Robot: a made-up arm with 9 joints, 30 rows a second.
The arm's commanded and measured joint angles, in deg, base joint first. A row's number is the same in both.
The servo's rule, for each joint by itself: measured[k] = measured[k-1] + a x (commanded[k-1-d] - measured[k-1]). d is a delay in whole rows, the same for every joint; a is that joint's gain. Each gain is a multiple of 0.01, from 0.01 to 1. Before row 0 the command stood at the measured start. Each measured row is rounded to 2 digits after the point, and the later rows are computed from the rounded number. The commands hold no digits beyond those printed.
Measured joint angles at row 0:
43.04, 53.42, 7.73, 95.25, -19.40, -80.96, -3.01, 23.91, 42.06
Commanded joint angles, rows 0 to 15:
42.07, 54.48, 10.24, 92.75, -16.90, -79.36, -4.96, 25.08, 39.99
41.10, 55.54, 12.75, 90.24, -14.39, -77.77, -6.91, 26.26, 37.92
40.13, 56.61, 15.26, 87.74, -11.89, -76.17, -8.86, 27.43, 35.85
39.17, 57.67, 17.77, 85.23, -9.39, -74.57, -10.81, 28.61, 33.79
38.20, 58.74, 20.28, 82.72, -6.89, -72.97, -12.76, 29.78, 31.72
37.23, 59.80, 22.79, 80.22, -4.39, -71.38, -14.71, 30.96, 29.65
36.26, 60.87, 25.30, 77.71, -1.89, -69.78, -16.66, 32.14, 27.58
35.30, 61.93, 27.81, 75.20, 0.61, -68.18, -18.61, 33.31, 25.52
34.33, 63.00, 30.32, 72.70, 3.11, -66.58, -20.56, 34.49, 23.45
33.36, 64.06, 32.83, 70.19, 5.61, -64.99, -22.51, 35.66, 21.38
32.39, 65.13, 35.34, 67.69, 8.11, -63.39, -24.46, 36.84, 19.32
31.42, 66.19, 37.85, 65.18, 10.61, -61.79, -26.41, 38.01, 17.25
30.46, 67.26, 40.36, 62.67, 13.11, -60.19, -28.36, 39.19, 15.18
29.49, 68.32, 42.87, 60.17, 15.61, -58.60, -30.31, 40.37, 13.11
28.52, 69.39, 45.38, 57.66, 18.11, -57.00, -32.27, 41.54, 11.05
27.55, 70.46, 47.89, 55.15, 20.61, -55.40, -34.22, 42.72, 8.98
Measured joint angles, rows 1 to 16:
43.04, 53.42, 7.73, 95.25, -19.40, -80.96, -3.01, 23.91, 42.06
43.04, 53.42, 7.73, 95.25, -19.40, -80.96, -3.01, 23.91, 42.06
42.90, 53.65, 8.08, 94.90, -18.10, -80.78, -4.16, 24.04, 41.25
42.65, 54.07, 8.73, 94.25, -16.17, -80.45, -5.78, 24.28, 39.95
42.30, 54.63, 9.64, 93.34, -13.94, -79.98, -7.60, 24.63, 38.35
41.86, 55.30, 10.78, 92.20, -11.57, -79.38, -9.49, 25.07, 36.57
41.35, 56.06, 12.11, 90.87, -9.14, -78.67, -11.42, 25.59, 34.68
40.77, 56.88, 13.61, 89.38, -6.67, -77.87, -13.36, 26.18, 32.72
40.14, 57.76, 15.25, 87.75, -4.18, -76.98, -15.31, 26.84, 30.72
39.46, 58.68, 17.01, 85.99, -1.69, -76.01, -17.26, 27.55, 28.69
38.74, 59.63, 18.87, 84.13, 0.81, -74.97, -19.21, 28.31, 26.65
37.99, 60.60, 20.82, 82.18, 3.31, -73.87, -21.16, 29.12, 24.59
37.21, 61.60, 22.85, 80.15, 5.81, -72.72, -23.11, 29.97, 22.53
36.40, 62.61, 24.95, 78.05, 8.31, -71.52, -25.06, 30.85, 20.47
35.57, 63.63, 27.11, 75.90, 10.81, -70.27, -27.01, 31.77, 18.41
34.72, 64.66, 29.32, 73.70, 13.31, -68.99, -28.96, 32.72, 16.34
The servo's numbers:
d 2
a 0.14 0.22 0.14 0.14 0.52 0.11 0.59 0.11 0.39

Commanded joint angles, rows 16 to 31:
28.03, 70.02, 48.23, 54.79, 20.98, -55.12, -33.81, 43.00, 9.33
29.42, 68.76, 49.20, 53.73, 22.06, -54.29, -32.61, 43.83, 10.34
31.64, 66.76, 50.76, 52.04, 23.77, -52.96, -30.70, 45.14, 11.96
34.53, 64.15, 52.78, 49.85, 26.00, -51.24, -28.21, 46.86, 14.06
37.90, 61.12, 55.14, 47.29, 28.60, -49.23, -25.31, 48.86, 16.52
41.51, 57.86, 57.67, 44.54, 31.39, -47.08, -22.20, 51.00, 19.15
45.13, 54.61, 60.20, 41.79, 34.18, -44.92, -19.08, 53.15, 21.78
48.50, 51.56, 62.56, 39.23, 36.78, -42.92, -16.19, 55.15, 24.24
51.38, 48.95, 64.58, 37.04, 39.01, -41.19, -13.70, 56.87, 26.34
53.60, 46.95, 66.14, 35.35, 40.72, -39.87, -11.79, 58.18, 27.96
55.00, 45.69, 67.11, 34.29, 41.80, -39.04, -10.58, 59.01, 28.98
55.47, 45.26, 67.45, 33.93, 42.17, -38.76, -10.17, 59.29, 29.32
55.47, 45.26, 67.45, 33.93, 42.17, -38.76, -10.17, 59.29, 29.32
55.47, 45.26, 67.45, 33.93, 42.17, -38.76, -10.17, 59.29, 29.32
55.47, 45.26, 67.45, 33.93, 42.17, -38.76, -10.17, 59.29, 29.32
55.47, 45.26, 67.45, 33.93, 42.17, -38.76, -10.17, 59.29, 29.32
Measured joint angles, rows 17 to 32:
33.85, 65.70, 31.57, 71.45, 15.81, -67.67, -30.91, 33.69, 14.28
32.97, 66.75, 33.85, 69.17, 18.31, -66.32, -32.86, 34.68, 12.21
32.28, 67.47, 35.86, 67.16, 19.70, -65.09, -33.42, 35.60, 11.09
31.88, 67.75, 37.73, 65.28, 20.93, -63.90, -32.94, 36.51, 10.80
31.85, 67.53, 39.55, 63.43, 22.41, -62.70, -31.62, 37.46, 11.25
32.23, 66.79, 41.40, 61.53, 24.28, -61.44, -29.61, 38.49, 12.35
33.02, 65.54, 43.32, 59.54, 26.53, -60.10, -27.07, 39.63, 13.98
34.21, 63.85, 45.33, 57.44, 29.06, -58.67, -24.20, 40.88, 16.00
35.74, 61.82, 47.41, 55.25, 31.72, -57.16, -21.18, 42.23, 18.25
37.53, 59.56, 49.53, 53.01, 34.35, -55.59, -18.24, 43.65, 20.59
39.47, 57.23, 51.64, 50.77, 36.77, -54.01, -15.56, 45.10, 22.83
41.45, 54.97, 53.67, 48.61, 38.82, -52.45, -13.34, 46.54, 24.83
43.35, 52.93, 55.55, 46.61, 40.37, -50.97, -11.71, 47.91, 26.45
45.05, 51.24, 57.22, 44.83, 41.31, -49.63, -10.80, 49.16, 27.57
46.51, 49.92, 58.65, 43.30, 41.76, -48.43, -10.43, 50.27, 28.25
47.76, 48.89, 59.88, 41.99, 41.97, -47.37, -10.28, 51.26, 28.67

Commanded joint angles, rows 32 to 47:
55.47, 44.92, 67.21, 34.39, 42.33, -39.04, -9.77, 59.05, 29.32
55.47, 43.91, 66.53, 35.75, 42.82, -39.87, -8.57, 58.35, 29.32
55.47, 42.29, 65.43, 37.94, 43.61, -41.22, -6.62, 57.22, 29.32
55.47, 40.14, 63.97, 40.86, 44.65, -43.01, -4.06, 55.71, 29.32
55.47, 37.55, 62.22, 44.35, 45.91, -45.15, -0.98, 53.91, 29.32
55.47, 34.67, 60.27, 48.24, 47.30, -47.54, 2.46, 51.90, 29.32
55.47, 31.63, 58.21, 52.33, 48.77, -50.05, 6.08, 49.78, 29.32
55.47, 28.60, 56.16, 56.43, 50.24, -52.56, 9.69, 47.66, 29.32
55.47, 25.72, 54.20, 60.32, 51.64, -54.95, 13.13, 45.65, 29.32
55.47, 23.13, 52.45, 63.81, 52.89, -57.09, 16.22, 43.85, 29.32
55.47, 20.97, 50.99, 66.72, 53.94, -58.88, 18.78, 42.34, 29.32
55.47, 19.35, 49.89, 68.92, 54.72, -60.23, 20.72, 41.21, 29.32
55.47, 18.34, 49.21, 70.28, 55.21, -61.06, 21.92, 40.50, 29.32
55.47, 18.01, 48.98, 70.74, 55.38, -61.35, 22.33, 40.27, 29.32
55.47, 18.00, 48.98, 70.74, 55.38, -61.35, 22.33, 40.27, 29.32
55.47, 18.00, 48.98, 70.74, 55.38, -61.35, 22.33, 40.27, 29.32
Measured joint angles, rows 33 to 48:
48.84, 48.09, 60.94, 40.86, 42.07, -46.42, -10.22, 52.14, 28.92
49.77, 47.47, 61.85, 39.89, 42.12, -45.58, -10.19, 52.93, 29.08
50.57, 46.91, 62.60, 39.12, 42.23, -44.86, -9.94, 53.60, 29.17
51.26, 46.25, 63.15, 38.65, 42.54, -44.31, -9.13, 54.12, 29.23
51.85, 45.38, 63.47, 38.55, 43.10, -43.97, -7.65, 54.46, 29.27
52.36, 44.23, 63.54, 38.87, 43.91, -43.86, -5.53, 54.60, 29.29
52.80, 42.76, 63.36, 39.64, 44.95, -44.00, -2.85, 54.52, 29.30
53.17, 40.98, 62.93, 40.84, 46.17, -44.39, 0.28, 54.23, 29.31
53.49, 38.92, 62.27, 42.45, 47.52, -45.01, 3.70, 53.74, 29.31
53.77, 36.65, 61.41, 44.41, 48.93, -45.84, 7.23, 53.07, 29.31
54.01, 34.25, 60.40, 46.64, 50.34, -46.84, 10.71, 52.25, 29.31
54.21, 31.80, 59.29, 49.04, 51.67, -47.97, 13.96, 51.33, 29.31
54.39, 29.42, 58.13, 51.52, 52.85, -49.17, 16.80, 50.34, 29.31
54.54, 27.20, 56.98, 53.96, 53.82, -50.39, 19.11, 49.34, 29.31
54.67, 25.25, 55.89, 56.24, 54.54, -51.56, 20.77, 48.37, 29.31
54.78, 23.66, 54.92, 58.27, 54.98, -52.64, 21.69, 47.48, 29.31

